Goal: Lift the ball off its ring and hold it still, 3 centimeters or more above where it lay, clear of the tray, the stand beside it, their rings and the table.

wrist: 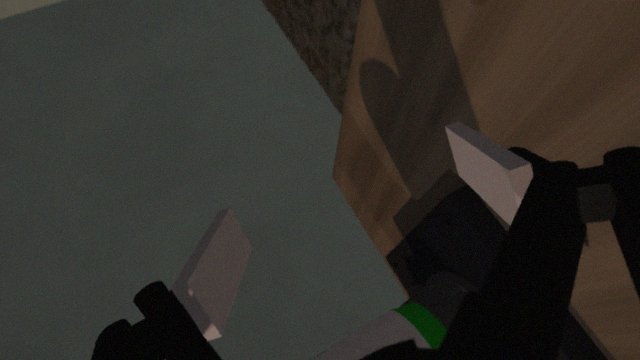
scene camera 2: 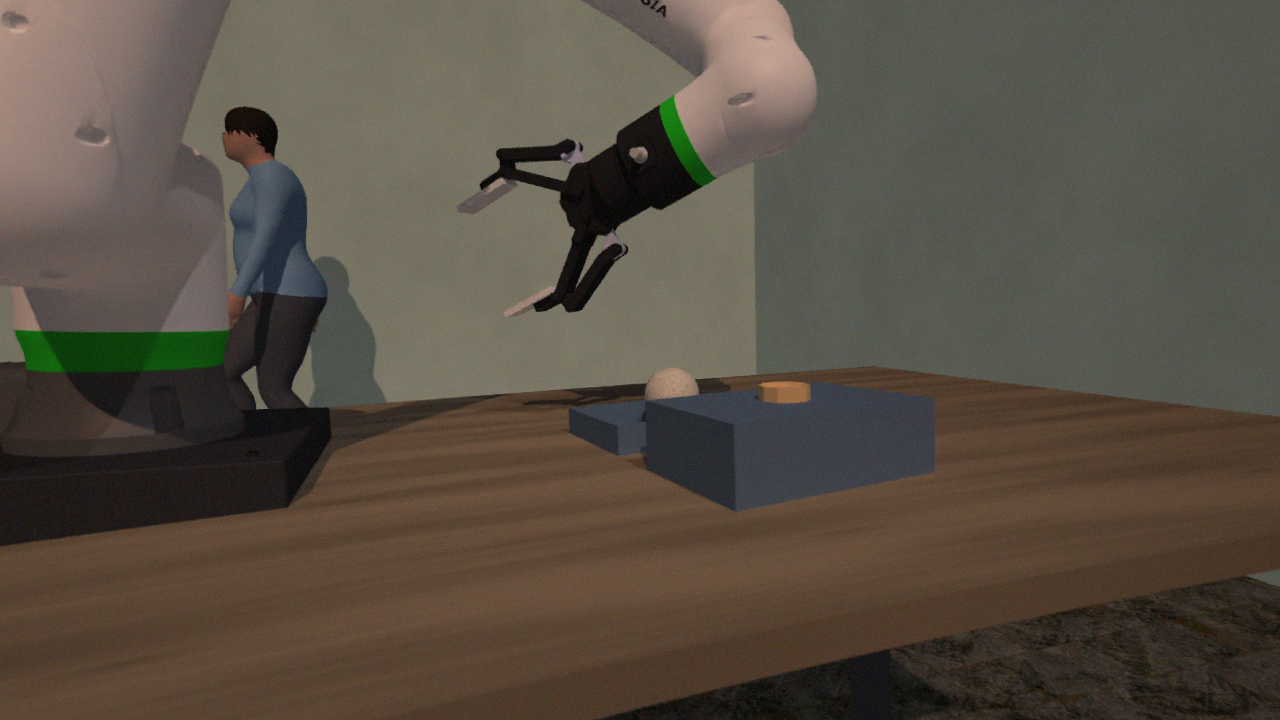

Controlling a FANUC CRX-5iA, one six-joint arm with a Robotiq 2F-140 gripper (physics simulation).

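Places are measured from the arm's base along level axes (x right, y ahead, z up), in millimetres.
Pixels of known places: gripper, between the fingertips: (wrist: 341,191) (scene camera 2: 488,262); arm's base, origin of its link: (scene camera 2: 136,436).
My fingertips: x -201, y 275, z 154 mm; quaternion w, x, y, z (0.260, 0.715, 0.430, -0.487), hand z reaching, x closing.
Ahead of a thing's pixels: the offset from my fingertips to its top centre. Level surfaces: height alone.
A pale speckled ball @(dx +123, dy +197, dz -125 mm) (scene camera 2: 671,385) rests low at the tray @(dx +123, dy +197, dz -168 mm) (scene camera 2: 595,425) behind the stand in the scene view; its lower part and its ring are hidden. The stand (scene camera 2: 787,447) is a taller blue-grey block with an orange ring @(dx +301, dy +259, dz -124 mm) (scene camera 2: 784,392) on top, and no ball lies on that ring. My gripper (scene camera 2: 494,257) (wrist: 341,191) is wide open and empty. It hangs well above the table, up and to the left of the ball in the scene view, tilted with its fingers pointing down-left. The ball, the tray and the stand do not show in the wrist view.
The wooden table @(dz -196 mm) (scene camera 2: 402,555) (wrist: 550,60) carries the robot's dark base (scene camera 2: 134,501) at the left of the scene view. A person (scene camera 2: 273,223) in a blue top stands behind the table. Walls rise behind; part of the robot's own base shows in the wrist view.
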